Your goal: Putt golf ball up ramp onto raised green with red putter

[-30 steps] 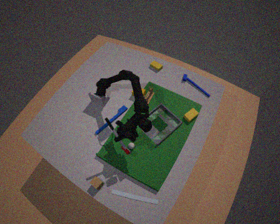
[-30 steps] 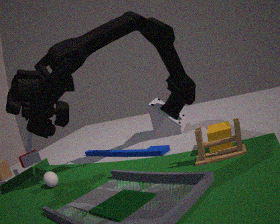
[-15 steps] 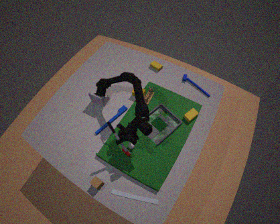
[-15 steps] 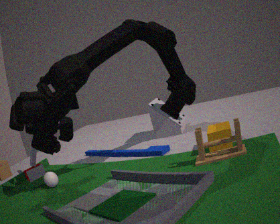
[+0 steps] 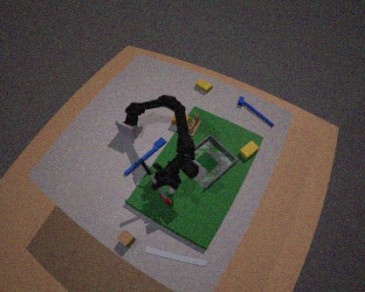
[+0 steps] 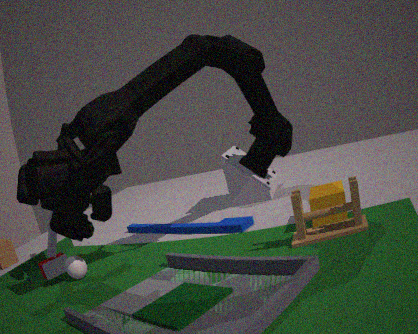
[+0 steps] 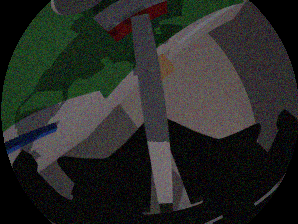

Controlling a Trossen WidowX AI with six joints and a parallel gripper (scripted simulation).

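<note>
My gripper tip is 10 cm above the white golf ball, 6 cm to the right of it and 6 cm short of it. The rest, counted from my gripper tip: red putter 3 cm to the left, 1 cm ahead; white strip 24 cm to the right, 22 cm ahead, 12 cm below; brown block 27 cm to the right, 9 cm below, 2 cm behind.
</note>
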